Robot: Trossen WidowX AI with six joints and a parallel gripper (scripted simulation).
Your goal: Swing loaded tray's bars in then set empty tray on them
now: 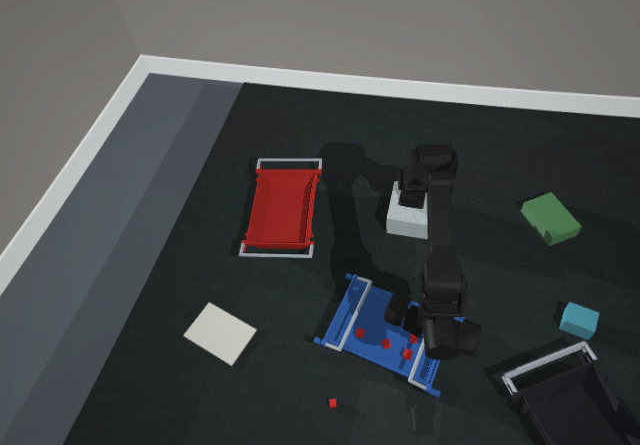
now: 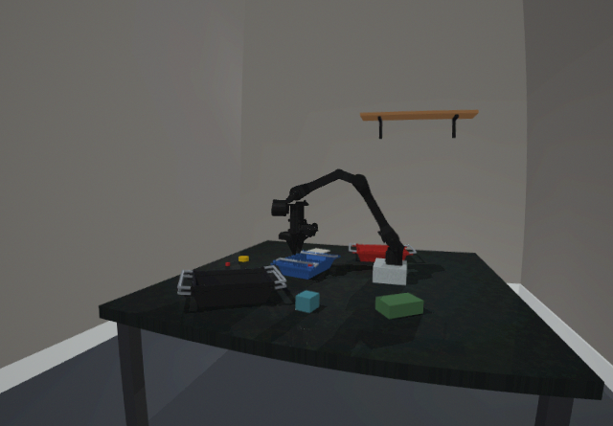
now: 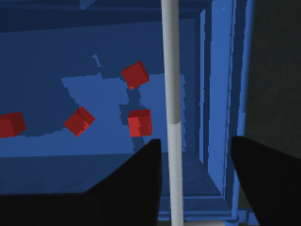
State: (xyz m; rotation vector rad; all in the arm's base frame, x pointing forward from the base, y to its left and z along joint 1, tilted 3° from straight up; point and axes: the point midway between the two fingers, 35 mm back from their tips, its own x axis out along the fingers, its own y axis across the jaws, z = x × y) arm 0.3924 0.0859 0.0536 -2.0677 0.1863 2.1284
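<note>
The red tray is 430 mm to the right of my gripper tip, 310 mm behind it and 50 mm below it. Round my gripper tip: small red cube 180 mm to the right, 150 mm ahead, 90 mm below; teal cube 320 mm to the left, 140 mm behind, 70 mm below; green block 420 mm behind, 260 mm to the left, 70 mm below.
</note>
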